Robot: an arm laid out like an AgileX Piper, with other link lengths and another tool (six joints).
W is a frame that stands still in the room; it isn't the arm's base.
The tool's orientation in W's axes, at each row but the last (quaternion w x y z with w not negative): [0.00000 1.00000 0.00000 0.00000]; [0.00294 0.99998 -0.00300 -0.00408]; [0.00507 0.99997 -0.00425 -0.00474]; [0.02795 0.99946 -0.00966 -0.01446]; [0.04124 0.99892 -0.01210 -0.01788]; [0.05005 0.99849 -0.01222 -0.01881]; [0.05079 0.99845 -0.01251 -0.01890]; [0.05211 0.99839 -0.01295 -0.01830]
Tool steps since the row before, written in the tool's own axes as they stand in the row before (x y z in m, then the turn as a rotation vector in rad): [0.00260 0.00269 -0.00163 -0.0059 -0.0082 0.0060]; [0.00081 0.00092 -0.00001 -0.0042 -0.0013 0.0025]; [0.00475 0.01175 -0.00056 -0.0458 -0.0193 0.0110]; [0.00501 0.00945 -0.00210 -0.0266 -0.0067 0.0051]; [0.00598 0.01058 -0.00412 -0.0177 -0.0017 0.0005]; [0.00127 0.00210 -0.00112 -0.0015 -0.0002 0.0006]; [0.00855 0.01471 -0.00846 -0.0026 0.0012 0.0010]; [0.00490 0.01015 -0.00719 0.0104 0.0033 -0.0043]
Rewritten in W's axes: [0.00260 -0.00269 0.00163 -0.0059 0.0082 -0.0060]; [0.00080 -0.00092 0.00001 -0.0042 0.0013 -0.0025]; [0.00466 -0.01178 0.00063 -0.0457 0.0196 -0.0108]; [0.00489 -0.00942 0.00248 -0.0266 0.0069 -0.0047]; [0.00589 -0.01036 0.00477 -0.0177 0.0021 0.0000]; [0.00126 -0.00201 0.00128 -0.0015 0.0002 -0.0006]; [0.00853 -0.01401 0.00960 -0.0027 -0.0012 -0.0008]; [0.00492 -0.00948 0.00803 0.0105 -0.0031 0.0043]
